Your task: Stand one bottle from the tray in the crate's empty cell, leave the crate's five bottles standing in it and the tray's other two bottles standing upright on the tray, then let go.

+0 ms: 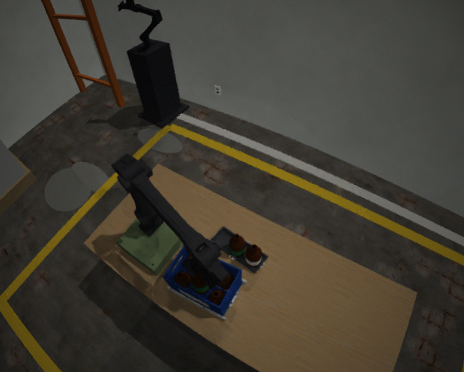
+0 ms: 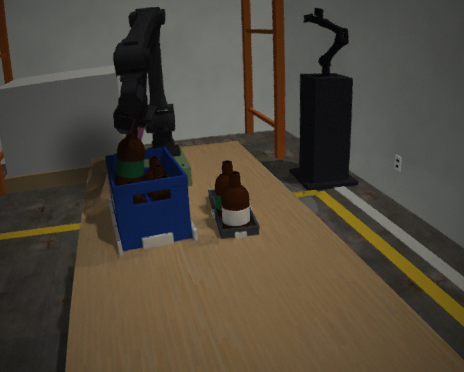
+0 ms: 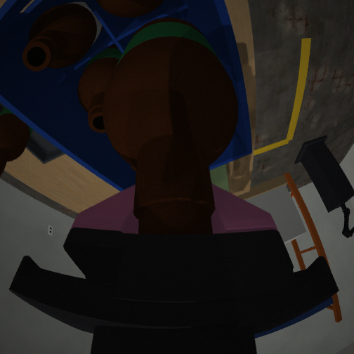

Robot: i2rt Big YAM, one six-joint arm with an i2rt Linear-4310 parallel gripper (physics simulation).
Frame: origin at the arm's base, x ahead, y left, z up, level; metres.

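Seen in the pictures: arm's base, origin of its link: (image 1: 152,223).
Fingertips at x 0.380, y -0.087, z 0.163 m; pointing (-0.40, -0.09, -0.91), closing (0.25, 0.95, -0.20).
Pixels of each thing's middle, then the offset from my fingertips to it. Level surfaces: height alone.
- brown green-banded bottle, middle of its body: (image 2: 130,153) (image 1: 200,278) 0.047 m ahead, 0.014 m right, 0.022 m down
- blue crate, middle of its body: (image 2: 145,194) (image 1: 204,280) 0.025 m ahead, 0.011 m left, 0.150 m down
- white-banded bottle, middle of its body: (image 2: 235,200) (image 1: 253,254) 0.127 m ahead, 0.245 m left, 0.155 m down
- wooden table, height of its surface: 0.238 m down
My gripper (image 2: 134,132) (image 3: 173,178) is shut on the neck of a brown green-banded bottle (image 1: 200,284) (image 2: 131,155) (image 3: 170,95). That bottle is roughly upright, its lower part inside the blue crate (image 1: 232,298) (image 2: 155,220) (image 3: 45,107) and its shoulder above the rim; its base is hidden. Other brown bottles stand in the crate, among them a white-banded bottle (image 3: 65,37) and a green-banded one (image 3: 97,85); the arm and held bottle hide part of the cells. On the dark tray (image 1: 223,234) (image 2: 253,225) a green-banded bottle (image 1: 237,244) (image 2: 220,187) and a white-banded bottle (image 1: 253,254) (image 2: 235,197) stand upright.
The crate and tray stand apart on the wooden table (image 1: 320,295) (image 2: 200,300). The arm's green base plate (image 1: 150,247) is close to the crate's end. A black pedestal (image 1: 155,80) (image 2: 326,130) with a small arm and an orange rack (image 1: 102,47) (image 2: 279,80) stand off the table.
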